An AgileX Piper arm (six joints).
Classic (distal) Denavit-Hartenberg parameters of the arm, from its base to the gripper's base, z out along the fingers. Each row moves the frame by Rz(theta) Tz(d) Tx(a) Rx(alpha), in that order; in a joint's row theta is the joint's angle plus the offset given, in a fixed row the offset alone. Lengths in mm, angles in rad.
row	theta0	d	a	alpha
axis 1	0	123	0	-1.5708
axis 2	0.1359	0	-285	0
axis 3	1.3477	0	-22	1.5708
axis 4	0	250.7	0	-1.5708
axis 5	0	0	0	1.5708
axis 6	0	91	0	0
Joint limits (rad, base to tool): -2.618..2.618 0..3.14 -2.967..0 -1.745..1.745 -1.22..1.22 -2.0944..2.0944
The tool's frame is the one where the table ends.
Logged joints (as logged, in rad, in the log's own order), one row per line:
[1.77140, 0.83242, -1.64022, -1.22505, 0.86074, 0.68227]
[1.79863, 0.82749, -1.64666, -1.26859, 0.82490, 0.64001]
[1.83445, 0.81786, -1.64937, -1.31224, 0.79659, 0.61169]
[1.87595, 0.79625, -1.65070, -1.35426, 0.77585, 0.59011]
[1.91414, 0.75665, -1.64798, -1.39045, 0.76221, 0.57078]
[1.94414, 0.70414, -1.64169, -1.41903, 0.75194, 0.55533]
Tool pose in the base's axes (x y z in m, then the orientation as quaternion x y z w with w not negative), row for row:
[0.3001, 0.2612, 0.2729, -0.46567, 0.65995, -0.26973, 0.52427]
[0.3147, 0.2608, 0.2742, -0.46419, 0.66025, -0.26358, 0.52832]
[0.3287, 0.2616, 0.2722, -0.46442, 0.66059, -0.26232, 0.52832]
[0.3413, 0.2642, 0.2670, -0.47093, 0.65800, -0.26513, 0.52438]
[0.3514, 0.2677, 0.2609, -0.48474, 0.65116, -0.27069, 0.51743]
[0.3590, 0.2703, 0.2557, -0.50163, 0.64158, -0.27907, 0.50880]
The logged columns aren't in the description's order. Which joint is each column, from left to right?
Columns, left to right: axis 2, axis 6, axis 4, axis 3, axis 1, axis 5.
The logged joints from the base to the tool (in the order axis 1, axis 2, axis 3, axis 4, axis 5, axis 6), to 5 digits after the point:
[0.86074, 1.77140, -1.22505, -1.64022, 0.68227, 0.83242]
[0.82490, 1.79863, -1.26859, -1.64666, 0.64001, 0.82749]
[0.79659, 1.83445, -1.31224, -1.64937, 0.61169, 0.81786]
[0.77585, 1.87595, -1.35426, -1.65070, 0.59011, 0.79625]
[0.76221, 1.91414, -1.39045, -1.64798, 0.57078, 0.75665]
[0.75194, 1.94414, -1.41903, -1.64169, 0.55533, 0.70414]

